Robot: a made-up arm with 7 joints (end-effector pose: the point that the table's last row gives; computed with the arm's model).
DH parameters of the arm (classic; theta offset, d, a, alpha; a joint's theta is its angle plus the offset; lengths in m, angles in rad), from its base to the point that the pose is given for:
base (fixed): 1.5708 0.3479 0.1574 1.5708
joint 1: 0 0.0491 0.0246 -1.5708
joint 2: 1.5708 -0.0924 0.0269 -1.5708
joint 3: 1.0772 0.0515 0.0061 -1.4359
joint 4: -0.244 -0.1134 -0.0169 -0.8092
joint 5: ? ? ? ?
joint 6: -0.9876 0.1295 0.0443 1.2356
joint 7: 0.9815 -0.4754 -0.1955 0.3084
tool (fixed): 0.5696 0.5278 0 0
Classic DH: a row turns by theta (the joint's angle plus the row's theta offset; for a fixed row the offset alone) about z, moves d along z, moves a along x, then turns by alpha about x.
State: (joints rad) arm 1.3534 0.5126 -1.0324 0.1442 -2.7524 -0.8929 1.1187
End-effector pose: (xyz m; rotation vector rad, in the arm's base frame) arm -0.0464 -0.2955 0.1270 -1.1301 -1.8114 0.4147
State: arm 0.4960 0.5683 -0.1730 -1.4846 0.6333 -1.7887 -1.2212
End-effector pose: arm -0.0069 -0.0268 0.3723 -1.4697 -2.2507 0.1098
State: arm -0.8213 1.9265 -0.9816 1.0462 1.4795 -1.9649 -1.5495
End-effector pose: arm 0.0663 0.1250 0.5517 -2.6335 -0.0969 0.9782
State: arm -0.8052 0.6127 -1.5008 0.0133 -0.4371 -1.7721 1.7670
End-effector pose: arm 0.3439 0.4979 0.2174 1.2253 -2.1439 -0.6149
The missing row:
joint 5: -0.8656 -0.2406 -0.0309 0.9739
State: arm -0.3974 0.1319 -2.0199 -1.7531 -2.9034 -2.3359 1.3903
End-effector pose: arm 0.2855 -0.0829 0.1817 -0.1950 -1.3585 1.0425
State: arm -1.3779 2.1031 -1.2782 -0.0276 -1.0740 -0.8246 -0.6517
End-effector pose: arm 0.2043 0.3791 0.3540 -0.5924 0.5447 2.7073
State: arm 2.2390 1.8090 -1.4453 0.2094 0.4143 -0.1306 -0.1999
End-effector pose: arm 0.1668 -0.2452 0.4011 0.5997 -0.2982 1.0769
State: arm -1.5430 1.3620 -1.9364 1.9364 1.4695 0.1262 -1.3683
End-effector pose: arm 0.2366 0.2829 0.4095 0.1928 0.8285 2.6126
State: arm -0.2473 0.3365 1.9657 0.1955 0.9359 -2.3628 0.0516
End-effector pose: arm -0.1006 -0.0163 -0.0539 -0.9283 -1.0354 -0.9029
